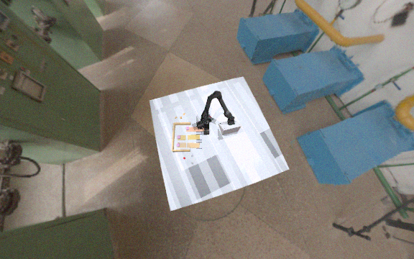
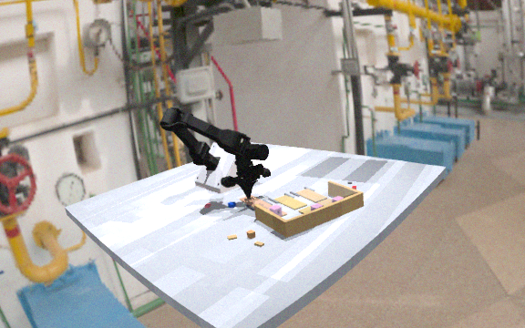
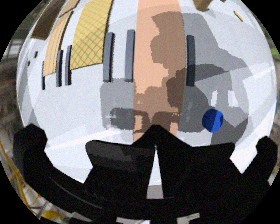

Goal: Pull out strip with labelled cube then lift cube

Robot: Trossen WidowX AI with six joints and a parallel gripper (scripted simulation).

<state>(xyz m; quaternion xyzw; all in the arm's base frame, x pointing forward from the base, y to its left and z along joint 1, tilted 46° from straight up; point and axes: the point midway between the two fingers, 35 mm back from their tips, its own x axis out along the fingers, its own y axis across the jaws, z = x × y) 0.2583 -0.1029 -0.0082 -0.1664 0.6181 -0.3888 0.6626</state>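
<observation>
The small blue piece lies 1 cm behind my gripper tip and 8 cm to the right of it. From my gripper tip the other things lie so: pink piece (9 cm behind, 13 cm to the right).
</observation>
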